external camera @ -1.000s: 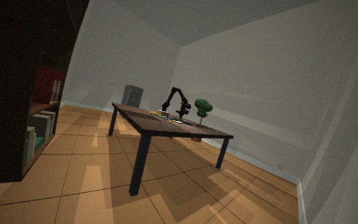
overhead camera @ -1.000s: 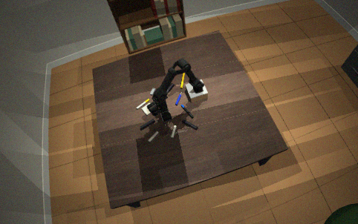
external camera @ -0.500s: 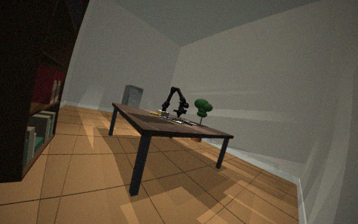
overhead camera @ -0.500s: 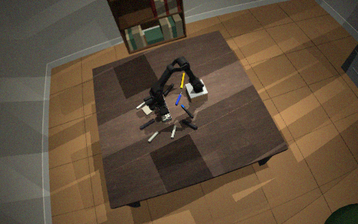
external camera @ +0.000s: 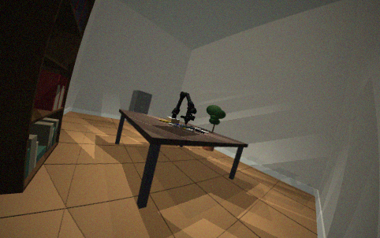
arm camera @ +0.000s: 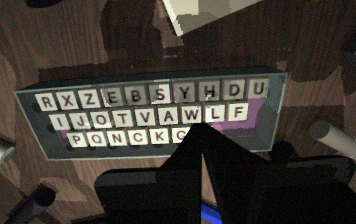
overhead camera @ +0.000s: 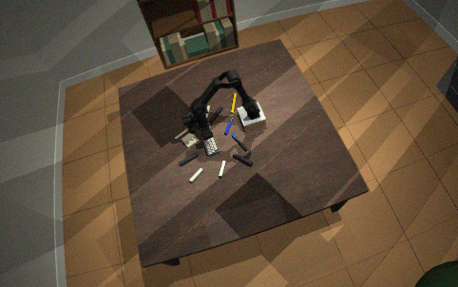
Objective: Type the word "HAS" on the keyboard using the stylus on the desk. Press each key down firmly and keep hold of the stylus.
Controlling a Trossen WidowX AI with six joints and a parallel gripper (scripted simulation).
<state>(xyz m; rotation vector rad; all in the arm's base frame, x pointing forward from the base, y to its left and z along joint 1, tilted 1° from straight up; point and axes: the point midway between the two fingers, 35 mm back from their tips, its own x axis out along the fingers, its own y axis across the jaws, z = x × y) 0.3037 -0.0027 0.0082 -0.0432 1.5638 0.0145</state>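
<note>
Now: gripper tip 3 cm above the key. Also, from my gripper tip: yellow cylinder (23 cm behind, 17 cm to the right, 3 cm below); paper note (11 cm ahead, 4 cm below, 1 cm to the right); blue stylus (16 cm behind, 3 cm to the right, 3 cm below).
</note>
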